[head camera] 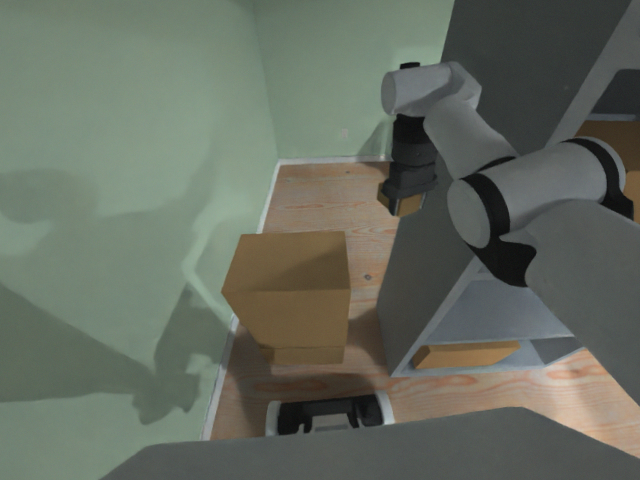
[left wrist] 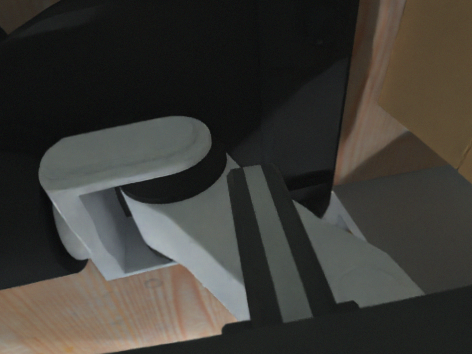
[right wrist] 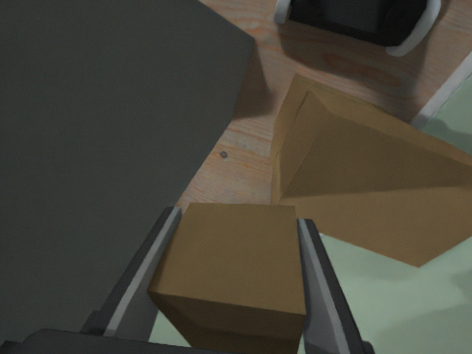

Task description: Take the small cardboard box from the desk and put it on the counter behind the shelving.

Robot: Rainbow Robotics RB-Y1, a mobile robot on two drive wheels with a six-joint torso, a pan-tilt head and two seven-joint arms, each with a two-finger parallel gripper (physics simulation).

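Frame: origin at the robot's base, x ahead, y right, z down, level; centimetres.
Seen in the pictures: left gripper, between the fingertips: (left wrist: 252,185); right gripper, between the fingertips: (head camera: 405,210) (right wrist: 237,223); robot's base, origin of its link: (right wrist: 341,14).
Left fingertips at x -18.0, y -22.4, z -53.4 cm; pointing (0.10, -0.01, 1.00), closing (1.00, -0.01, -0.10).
Offsets run from my left fingertips to a thing's top centre. "pt": to the spot under its first point. Level surfaces: height alone.
The small cardboard box @(dx +50.7, dy +43.9, dz -62.4 cm) (head camera: 409,205) (right wrist: 232,255) is held between the fingers of my right gripper (head camera: 402,205) (right wrist: 237,223), which is shut on it. In the head camera, box and gripper hang beside the tall grey shelving (head camera: 418,273) (right wrist: 110,110), on its left side. My left gripper (left wrist: 252,185) is shut with its fingers together and empty; it shows in the left wrist view in front of the robot's own pale and black base parts. The desk and the counter cannot be made out in these views.
A large cardboard box stack @(pt dx +47.4, dy +14.2, dz -27.6 cm) (head camera: 294,289) (right wrist: 365,170) stands on the wood floor @(dz +53.4 cm) (head camera: 330,201) between the green wall (head camera: 129,206) and the shelving. A flat cardboard box @(dx +49.4, dy +95.1, dz +18.8 cm) (head camera: 465,355) lies on the shelving's bottom shelf. The robot's base front (head camera: 330,408) is close to the stack.
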